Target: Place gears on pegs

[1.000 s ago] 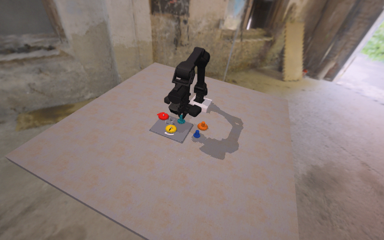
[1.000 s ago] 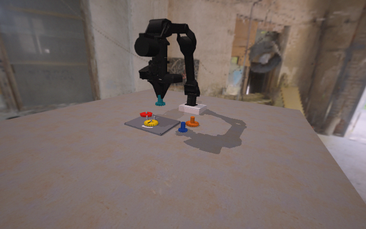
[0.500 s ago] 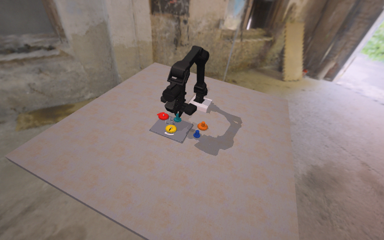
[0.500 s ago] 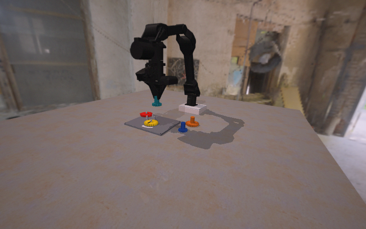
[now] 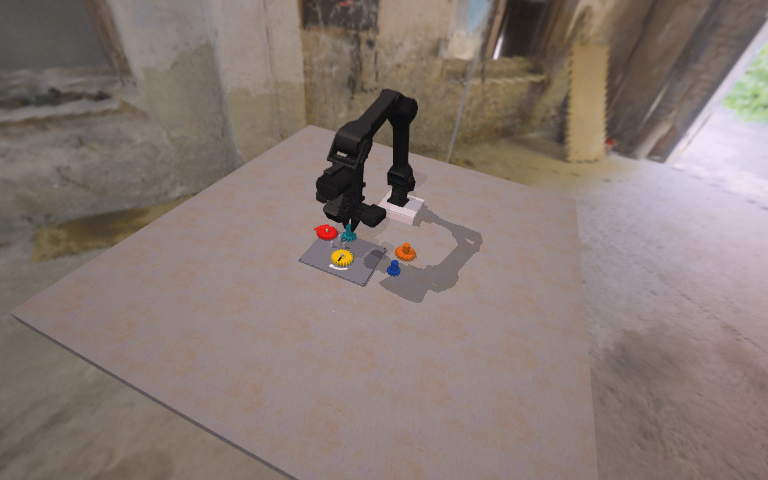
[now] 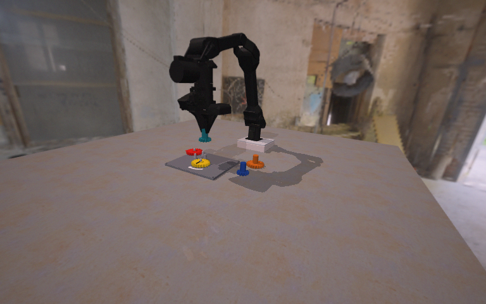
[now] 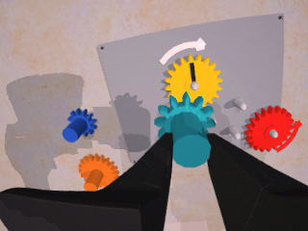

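Now: the red gear 12 cm to the right of my gripper tip, 11 cm below it and 7 cm behind it. The rest, counted from my gripper tip: white arrow: 12 cm below, 4 cm ahead, 1 cm to the right; teal gear: 1 cm below; yellow gear: 11 cm below, 2 cm to the right.
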